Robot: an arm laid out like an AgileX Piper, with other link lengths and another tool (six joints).
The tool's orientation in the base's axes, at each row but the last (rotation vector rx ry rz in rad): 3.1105 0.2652 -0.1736; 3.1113 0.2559 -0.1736; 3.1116 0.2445 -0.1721; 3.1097 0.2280 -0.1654; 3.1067 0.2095 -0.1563; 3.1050 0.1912 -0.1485; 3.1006 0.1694 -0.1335; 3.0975 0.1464 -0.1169; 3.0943 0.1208 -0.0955
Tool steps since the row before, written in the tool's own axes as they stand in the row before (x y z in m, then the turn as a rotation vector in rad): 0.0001 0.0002 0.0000 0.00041 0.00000 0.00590; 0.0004 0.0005 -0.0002 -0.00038 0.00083 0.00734; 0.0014 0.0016 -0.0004 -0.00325 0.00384 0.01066; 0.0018 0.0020 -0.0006 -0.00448 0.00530 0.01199; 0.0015 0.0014 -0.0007 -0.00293 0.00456 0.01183; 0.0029 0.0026 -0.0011 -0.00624 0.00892 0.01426; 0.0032 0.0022 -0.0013 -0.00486 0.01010 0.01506; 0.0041 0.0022 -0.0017 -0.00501 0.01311 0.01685; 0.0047 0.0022 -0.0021 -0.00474 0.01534 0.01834
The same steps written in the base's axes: 0.0001 -0.0002 0.0000 -0.00024 -0.00007 -0.00591; 0.0005 -0.0004 0.0002 -0.00104 -0.00106 -0.00725; 0.0017 -0.0014 0.0003 -0.00374 -0.00455 -0.01021; 0.0021 -0.0017 0.0004 -0.00488 -0.00621 -0.01138; 0.0017 -0.0012 0.0006 -0.00344 -0.00527 -0.01139; 0.0033 -0.0022 0.0009 -0.00639 -0.01007 -0.01340; 0.0035 -0.0018 0.0011 -0.00496 -0.01113 -0.01428; 0.0044 -0.0017 0.0015 -0.00496 -0.01421 -0.01595; 0.0050 -0.0017 0.0019 -0.00460 -0.01648 -0.01736
